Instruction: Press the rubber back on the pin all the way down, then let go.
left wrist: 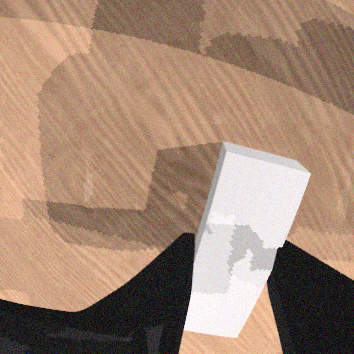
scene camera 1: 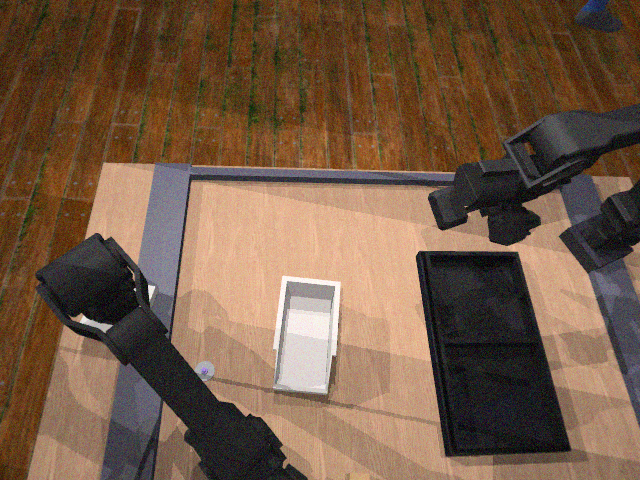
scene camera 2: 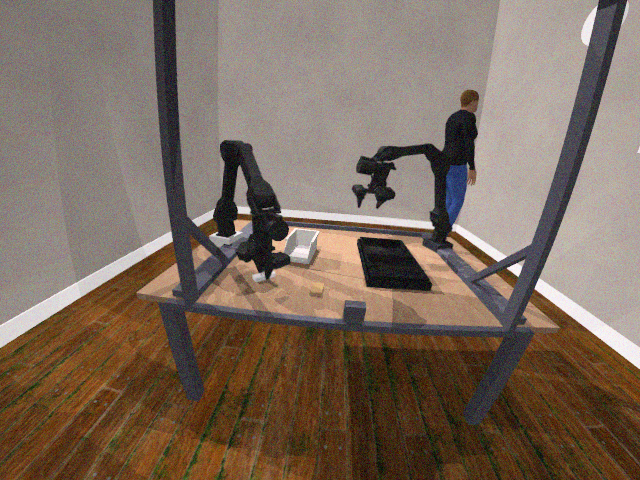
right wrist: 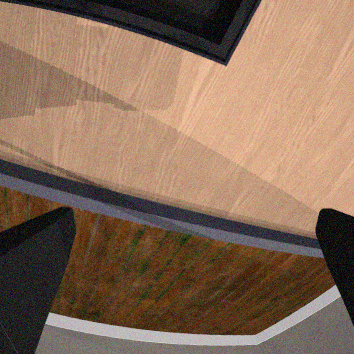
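Pixels of known places: left gripper, between the fingertips: (left wrist: 229,245) (scene camera 2: 264,277); right gripper, between the fingertips: (scene camera 2: 367,208) (right wrist: 200,222); left arm's base, origin of its link: (scene camera 1: 117,306) (scene camera 2: 226,234); right arm's base, origin of its link: (scene camera 1: 600,239) (scene camera 2: 438,241).
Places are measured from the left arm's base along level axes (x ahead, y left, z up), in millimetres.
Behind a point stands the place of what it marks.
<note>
A small pale round disc with a purple centre (scene camera 1: 204,370) {x 172, y -70, z -33 mm} lies on the table beside the left arm in scene camera 1. It looks like the pin with its rubber back, but how far down the rubber sits is too small to tell. A white block (left wrist: 255,195) {x 271, y -216, z -28 mm} (scene camera 2: 259,277) {x 280, y -220, z -28 mm} lies between the fingers of my left gripper (left wrist: 229,245) {x 284, y -195, z -41 mm} (scene camera 2: 267,273) {x 284, y -195, z -41 mm}, which is shut on it low at the table. The left fingertips do not show in scene camera 1. My right gripper (scene camera 1: 478,219) (scene camera 2: 369,202) {x 550, y 261, z 125 mm} (right wrist: 200,222) {x 550, y 261, z 125 mm} is open and empty, high above the table's far side.
A white open bin (scene camera 1: 311,280) {x 323, y 107, z 34 mm} (scene camera 2: 298,258) {x 355, y -75, z -12 mm} stands right of the disc. A black divided tray (scene camera 1: 491,343) {x 669, y 74, z -9 mm} (scene camera 2: 398,284) {x 700, y -105, z -25 mm} lies farther right. A small yellow block (scene camera 2: 316,289) {x 464, y -218, z -28 mm} (scene camera 1: 358,476) {x 460, y -184, z -28 mm} is near the front edge. Grey frame posts (scene camera 2: 178,170) {x 175, y -383, z 299 mm} stand at the table's front corners.
</note>
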